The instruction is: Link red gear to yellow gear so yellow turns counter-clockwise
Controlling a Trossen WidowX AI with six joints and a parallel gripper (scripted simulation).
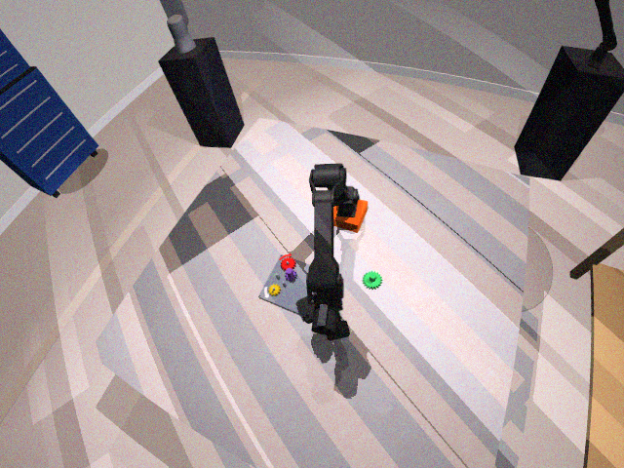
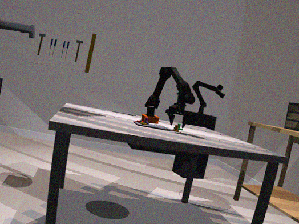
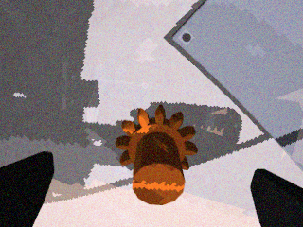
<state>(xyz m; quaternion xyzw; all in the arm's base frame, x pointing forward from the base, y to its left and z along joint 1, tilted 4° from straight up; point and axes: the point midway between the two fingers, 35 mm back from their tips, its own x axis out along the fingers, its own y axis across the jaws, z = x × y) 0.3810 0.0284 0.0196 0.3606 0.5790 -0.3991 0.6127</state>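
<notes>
Now: the orange gear 1 cm below my gripper tip. Round my gripper tip: purple gear: 11 cm behind, 17 cm to the right, 1 cm below; then green gear: 15 cm behind, 10 cm to the left, 1 cm below; then yellow gear: 5 cm behind, 21 cm to the right, 1 cm below.
</notes>
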